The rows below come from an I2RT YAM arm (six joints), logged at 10 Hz.
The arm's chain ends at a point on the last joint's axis. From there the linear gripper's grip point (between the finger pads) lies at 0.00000 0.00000 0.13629 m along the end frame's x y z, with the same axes.
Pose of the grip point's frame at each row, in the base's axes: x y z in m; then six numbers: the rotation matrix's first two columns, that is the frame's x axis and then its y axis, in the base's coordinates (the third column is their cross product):
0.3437 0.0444 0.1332 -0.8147 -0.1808 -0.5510 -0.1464 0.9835 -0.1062
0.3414 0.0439 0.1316 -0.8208 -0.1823 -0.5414 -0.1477 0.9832 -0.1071
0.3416 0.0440 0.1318 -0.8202 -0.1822 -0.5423 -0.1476 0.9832 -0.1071
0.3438 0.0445 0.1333 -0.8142 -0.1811 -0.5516 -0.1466 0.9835 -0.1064
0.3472 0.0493 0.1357 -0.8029 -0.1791 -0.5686 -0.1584 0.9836 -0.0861
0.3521 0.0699 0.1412 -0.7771 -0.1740 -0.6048 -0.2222 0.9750 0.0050
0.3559 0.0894 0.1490 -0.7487 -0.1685 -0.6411 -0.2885 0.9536 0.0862
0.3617 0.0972 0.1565 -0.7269 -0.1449 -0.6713 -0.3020 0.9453 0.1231
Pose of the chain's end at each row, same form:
0.2672 0.0452 0.2460 -0.8147 -0.1808 -0.5510 -0.1464 0.9835 -0.1062
0.2662 0.0450 0.2453 -0.8208 -0.1823 -0.5414 -0.1477 0.9832 -0.1071
0.2663 0.0451 0.2454 -0.8202 -0.1822 -0.5423 -0.1476 0.9832 -0.1071
0.2672 0.0453 0.2461 -0.8142 -0.1811 -0.5516 -0.1466 0.9835 -0.1064
0.2689 0.0464 0.2472 -0.8029 -0.1791 -0.5686 -0.1584 0.9836 -0.0861
0.2719 0.0511 0.2497 -0.7771 -0.1740 -0.6048 -0.2222 0.9750 0.0050
0.2746 0.0554 0.2529 -0.7487 -0.1685 -0.6411 -0.2885 0.9536 0.0862
0.2776 0.0574 0.2561 -0.7269 -0.1449 -0.6713 -0.3020 0.9453 0.1231

